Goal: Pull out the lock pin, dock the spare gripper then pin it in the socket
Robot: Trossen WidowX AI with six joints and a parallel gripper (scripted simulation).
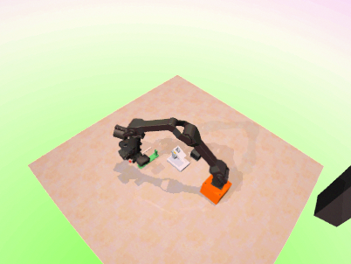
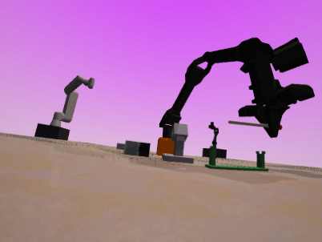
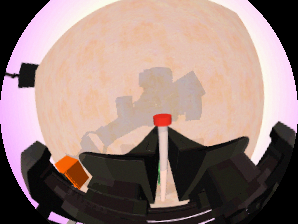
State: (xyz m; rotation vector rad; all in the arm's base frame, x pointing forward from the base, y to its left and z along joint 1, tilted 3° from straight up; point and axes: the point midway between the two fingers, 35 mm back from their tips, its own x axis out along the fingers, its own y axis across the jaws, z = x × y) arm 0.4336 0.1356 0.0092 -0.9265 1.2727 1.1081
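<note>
Right now the green cradle is 2 cm behind my gripper tip, 10 cm to the right of it and 6 cm below it. Round my gripper tip: spare gripper (24 cm behind, 32 cm to the right, 6 cm below); then grey mount (16 cm behind, 19 cm to the right, 3 cm below).
</note>
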